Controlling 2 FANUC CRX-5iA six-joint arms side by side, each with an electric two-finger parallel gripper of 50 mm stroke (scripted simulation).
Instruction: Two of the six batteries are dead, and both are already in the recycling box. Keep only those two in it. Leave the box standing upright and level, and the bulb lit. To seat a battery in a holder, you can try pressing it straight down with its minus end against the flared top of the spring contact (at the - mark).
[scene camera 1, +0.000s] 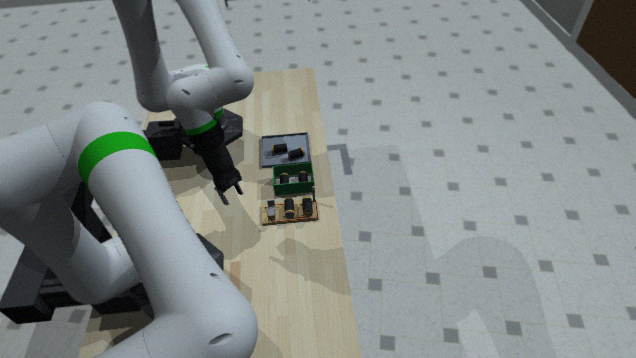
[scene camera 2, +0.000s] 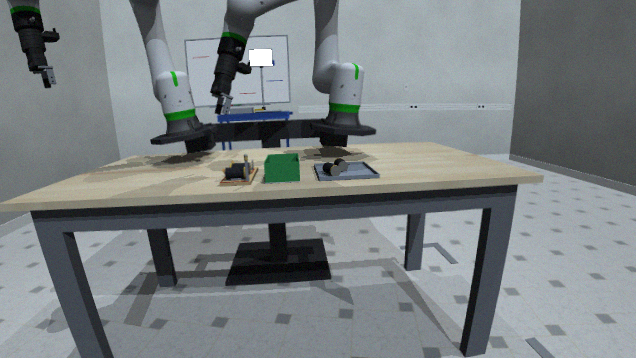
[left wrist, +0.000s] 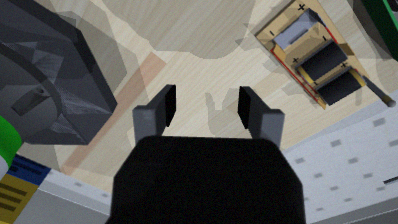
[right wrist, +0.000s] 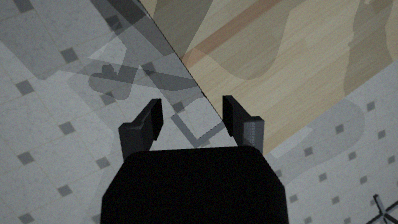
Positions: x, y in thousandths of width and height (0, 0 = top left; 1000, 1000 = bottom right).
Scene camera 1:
left gripper: 367, 554
green recycling box: 463, 521
grey tray: 463, 395
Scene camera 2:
left gripper: 348, 317
right gripper: 79, 239
green recycling box: 452, 476
grey tray: 561, 476
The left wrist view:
left gripper: 521, 440
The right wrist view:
right gripper: 484, 489
